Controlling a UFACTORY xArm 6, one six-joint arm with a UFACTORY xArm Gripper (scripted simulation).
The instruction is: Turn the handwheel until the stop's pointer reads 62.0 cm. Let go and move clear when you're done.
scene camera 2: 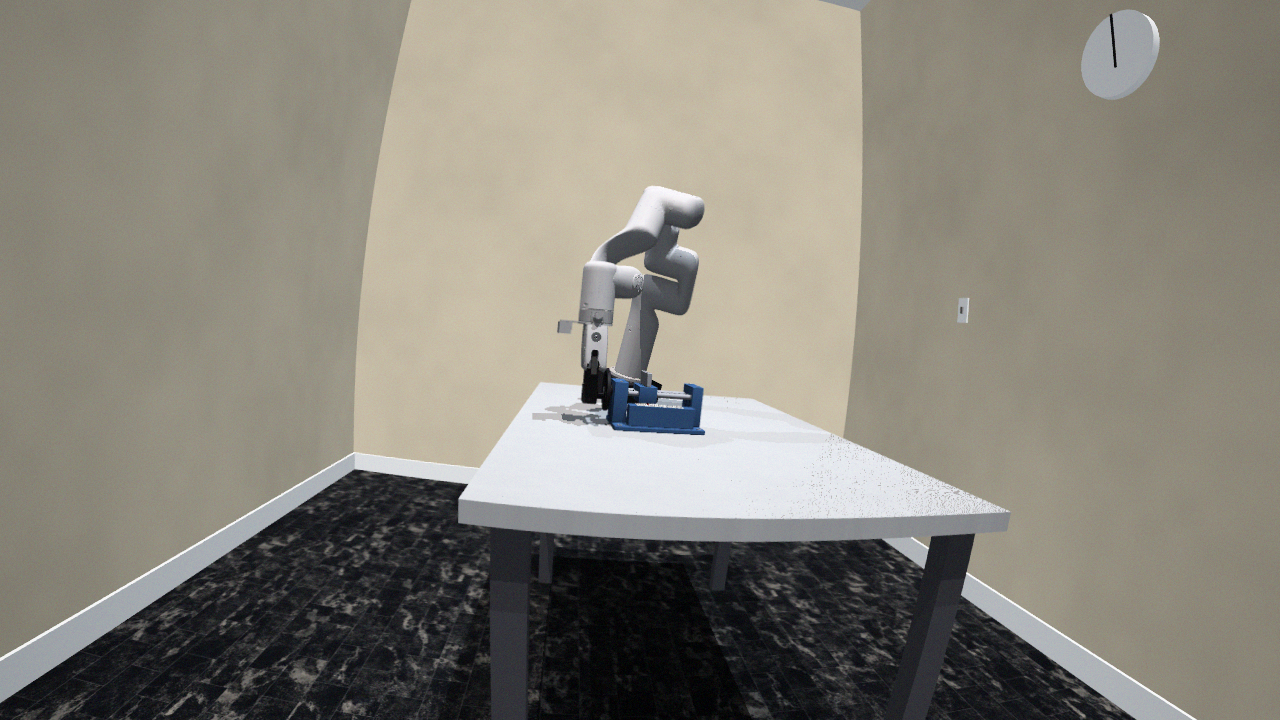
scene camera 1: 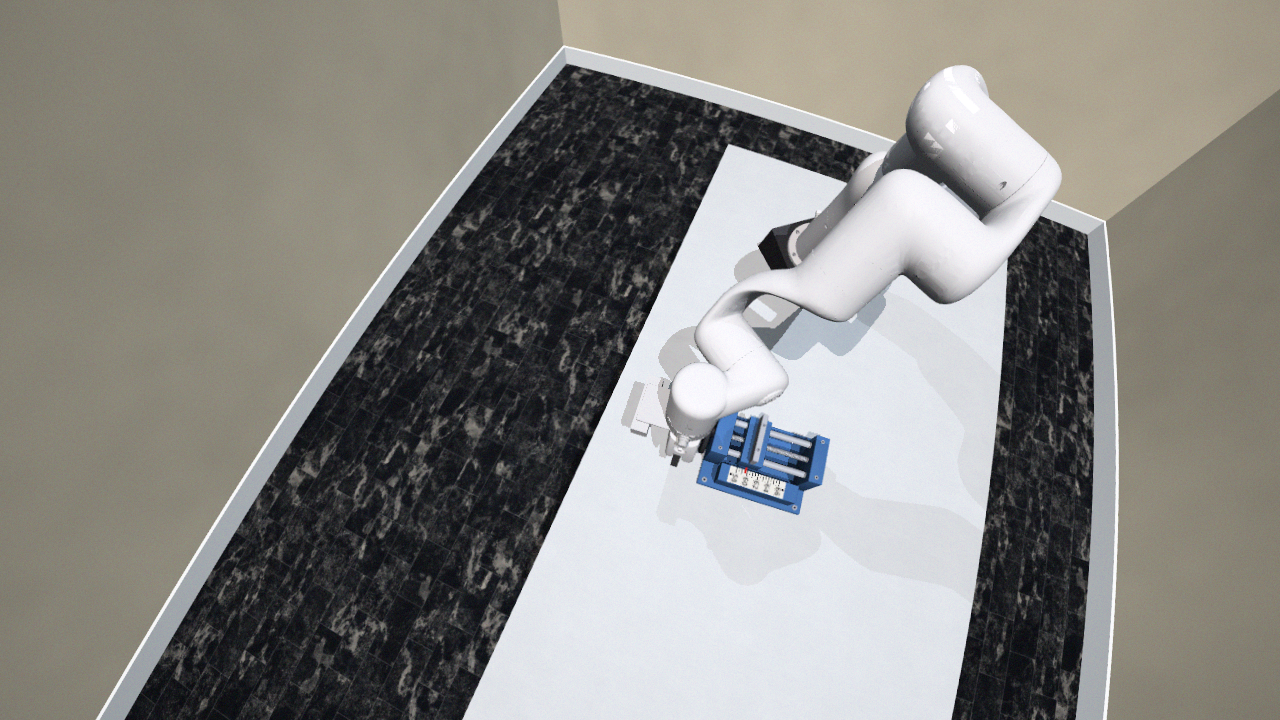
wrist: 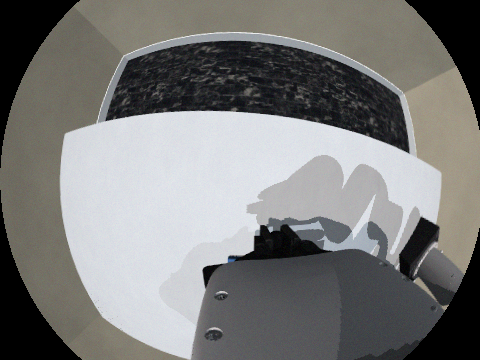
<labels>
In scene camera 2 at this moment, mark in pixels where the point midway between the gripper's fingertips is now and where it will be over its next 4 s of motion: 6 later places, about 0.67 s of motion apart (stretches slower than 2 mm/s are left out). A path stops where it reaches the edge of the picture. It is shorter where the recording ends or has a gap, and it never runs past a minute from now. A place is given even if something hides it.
My gripper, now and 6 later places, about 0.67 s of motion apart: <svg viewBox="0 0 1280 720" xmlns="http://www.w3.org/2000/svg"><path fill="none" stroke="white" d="M588 402L589 400L592 357L592 355L639 359L688 362L654 359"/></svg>
</labels>
